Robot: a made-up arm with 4 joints.
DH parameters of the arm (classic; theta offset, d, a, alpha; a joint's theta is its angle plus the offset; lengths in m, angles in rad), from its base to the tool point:
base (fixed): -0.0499 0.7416 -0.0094 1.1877
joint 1: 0 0.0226 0.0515 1.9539
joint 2: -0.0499 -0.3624 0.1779 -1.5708
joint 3: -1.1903 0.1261 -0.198 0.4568
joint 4: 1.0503 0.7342 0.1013 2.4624
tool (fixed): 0.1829 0.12 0 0
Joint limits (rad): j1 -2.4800..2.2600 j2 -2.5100..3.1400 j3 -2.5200..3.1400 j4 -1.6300..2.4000
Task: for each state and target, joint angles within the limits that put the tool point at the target. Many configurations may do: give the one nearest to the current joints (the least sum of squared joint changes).
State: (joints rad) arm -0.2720 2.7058 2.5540 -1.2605
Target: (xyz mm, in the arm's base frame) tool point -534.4 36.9 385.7
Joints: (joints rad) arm 0.5704 2.1914 1.6941 -1.6300
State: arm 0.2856 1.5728 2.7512 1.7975
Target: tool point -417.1 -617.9 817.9
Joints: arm -0.1910 0.7842 2.0425 2.0160
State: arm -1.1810 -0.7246 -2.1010 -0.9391
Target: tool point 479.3 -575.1 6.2
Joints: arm -1.6718 -1.0256 -2.3594 -0.9477
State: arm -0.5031 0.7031 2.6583 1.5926
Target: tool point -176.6 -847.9 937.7
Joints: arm -0.4981 0.6646 2.9764 1.6708
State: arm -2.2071 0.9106 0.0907 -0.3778
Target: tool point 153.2 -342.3 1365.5
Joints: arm -1.8321 0.7856 0.2810 -0.3918
